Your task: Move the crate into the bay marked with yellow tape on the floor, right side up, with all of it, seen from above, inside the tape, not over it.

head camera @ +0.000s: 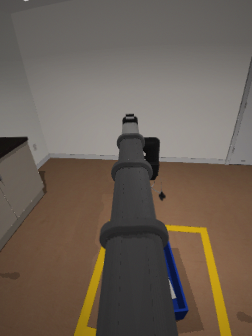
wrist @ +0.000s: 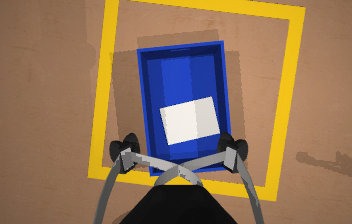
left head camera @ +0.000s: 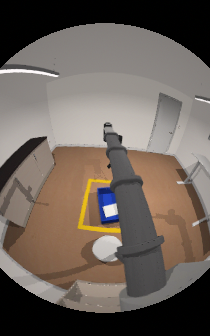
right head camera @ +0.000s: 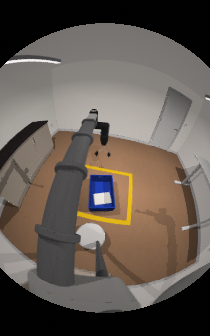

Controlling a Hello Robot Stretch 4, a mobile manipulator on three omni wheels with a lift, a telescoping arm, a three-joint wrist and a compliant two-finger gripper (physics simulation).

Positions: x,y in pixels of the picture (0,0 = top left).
Scene:
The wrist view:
my gripper: 178,145
blue open-top crate: 169,75
white flat box: 195,119

